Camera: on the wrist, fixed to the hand. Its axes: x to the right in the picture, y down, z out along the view.
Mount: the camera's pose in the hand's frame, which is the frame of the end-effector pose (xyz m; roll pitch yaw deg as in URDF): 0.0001 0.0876 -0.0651 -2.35 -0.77 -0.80
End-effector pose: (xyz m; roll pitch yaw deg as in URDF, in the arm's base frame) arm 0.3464 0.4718 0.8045 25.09 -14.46 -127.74
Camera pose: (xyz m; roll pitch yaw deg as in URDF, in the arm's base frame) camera 0.4276 0.4020 0.7834 23.01 -14.82 -128.83
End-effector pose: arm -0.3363 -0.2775 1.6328 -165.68 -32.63 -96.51
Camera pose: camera -0.4341 -0.2439 1.6677 -168.65 -32.08 -95.37
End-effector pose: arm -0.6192 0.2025 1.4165 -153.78 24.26 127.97
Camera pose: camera -0.5396 0.2750 1.4344 -155.65 24.59 129.13
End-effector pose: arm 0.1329 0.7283 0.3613 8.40 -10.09 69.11
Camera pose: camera 0.0463 0.7711 0.3105 6.21 -10.73 68.19
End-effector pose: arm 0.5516 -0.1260 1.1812 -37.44 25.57 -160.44
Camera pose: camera 0.6042 -0.1391 1.0865 -39.87 24.47 -160.62
